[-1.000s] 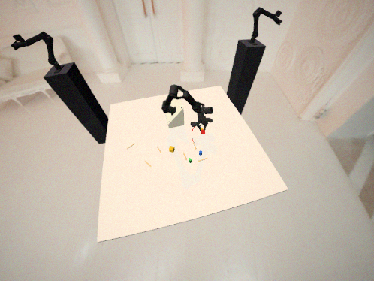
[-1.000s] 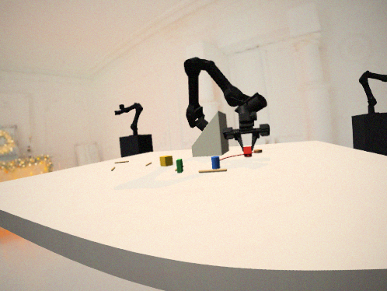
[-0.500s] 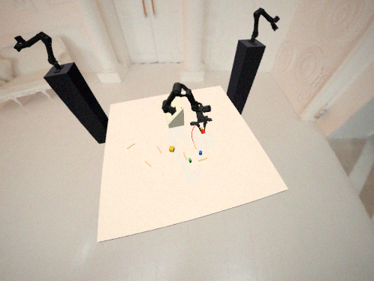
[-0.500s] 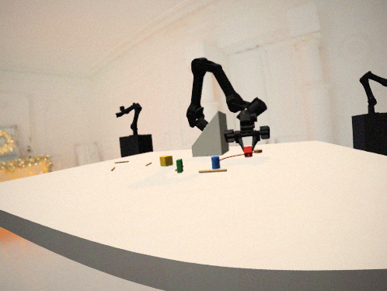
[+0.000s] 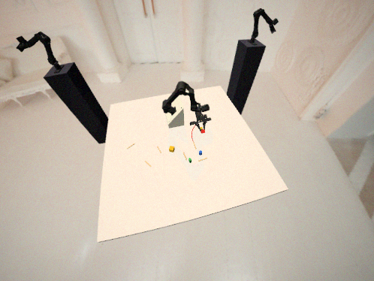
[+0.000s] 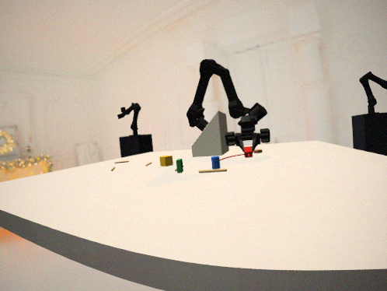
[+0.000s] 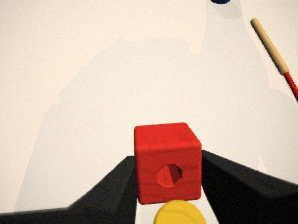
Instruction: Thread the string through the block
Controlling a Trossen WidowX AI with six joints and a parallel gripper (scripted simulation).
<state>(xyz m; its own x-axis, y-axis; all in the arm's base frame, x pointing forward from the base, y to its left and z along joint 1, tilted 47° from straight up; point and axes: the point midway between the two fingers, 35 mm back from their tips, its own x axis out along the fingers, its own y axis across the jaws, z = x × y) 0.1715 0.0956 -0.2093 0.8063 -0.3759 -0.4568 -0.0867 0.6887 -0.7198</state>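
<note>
The red block lies right at my gripper tip. Round my gripper tip: blue cylinder (21 cm ahead, 7 cm to the right, 1 cm below); then yellow round button (3 cm behind, 1 cm below); then round wooden button (15 cm behind, 3 cm to the left, 2 cm below).
</note>
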